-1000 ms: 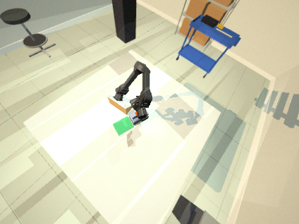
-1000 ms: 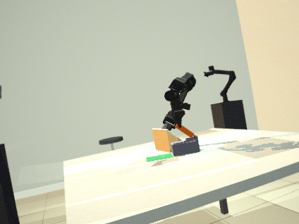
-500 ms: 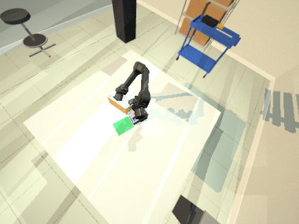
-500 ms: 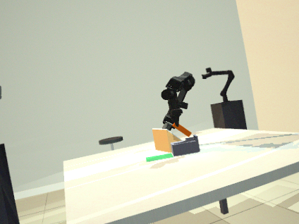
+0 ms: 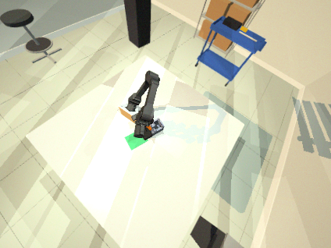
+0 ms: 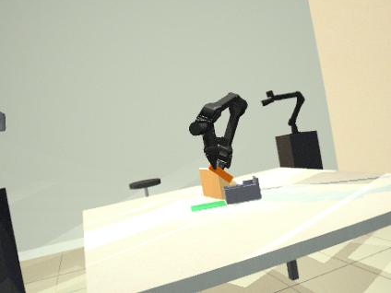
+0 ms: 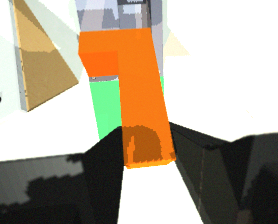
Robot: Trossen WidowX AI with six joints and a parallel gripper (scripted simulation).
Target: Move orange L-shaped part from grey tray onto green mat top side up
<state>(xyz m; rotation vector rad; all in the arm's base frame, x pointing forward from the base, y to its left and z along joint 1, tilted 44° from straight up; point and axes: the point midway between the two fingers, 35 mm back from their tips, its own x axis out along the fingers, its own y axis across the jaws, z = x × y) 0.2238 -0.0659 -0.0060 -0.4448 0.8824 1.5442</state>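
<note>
Right now the green mat is 20 mm behind my gripper tip, 50 mm to the right of it and 170 mm below it. From my gripper tip the other things lie so: orange L-shaped part (10 mm behind, 40 mm to the left, 30 mm below).
</note>
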